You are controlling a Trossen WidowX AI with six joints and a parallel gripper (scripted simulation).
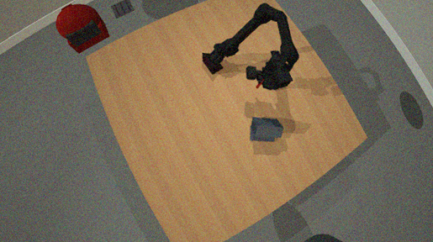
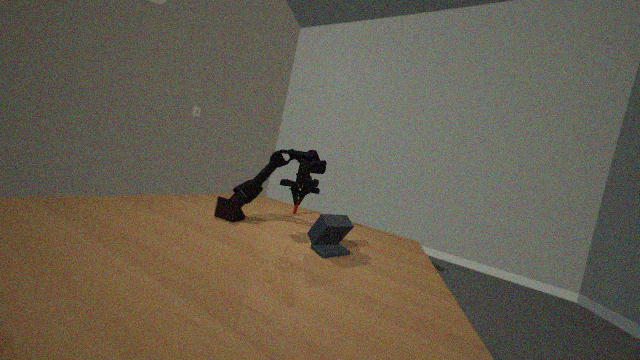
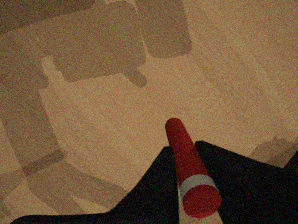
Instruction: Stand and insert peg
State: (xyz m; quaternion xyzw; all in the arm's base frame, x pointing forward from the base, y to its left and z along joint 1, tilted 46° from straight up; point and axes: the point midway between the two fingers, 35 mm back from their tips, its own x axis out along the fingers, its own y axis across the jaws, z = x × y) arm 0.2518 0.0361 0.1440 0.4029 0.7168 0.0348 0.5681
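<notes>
Right now the blue-grey sloped panel is 200 mm ahead of my gripper tip, 70 mm to the right of it and 40 mm below it. From my gripper tip the other things lie so: red peg 20 mm above.
</notes>
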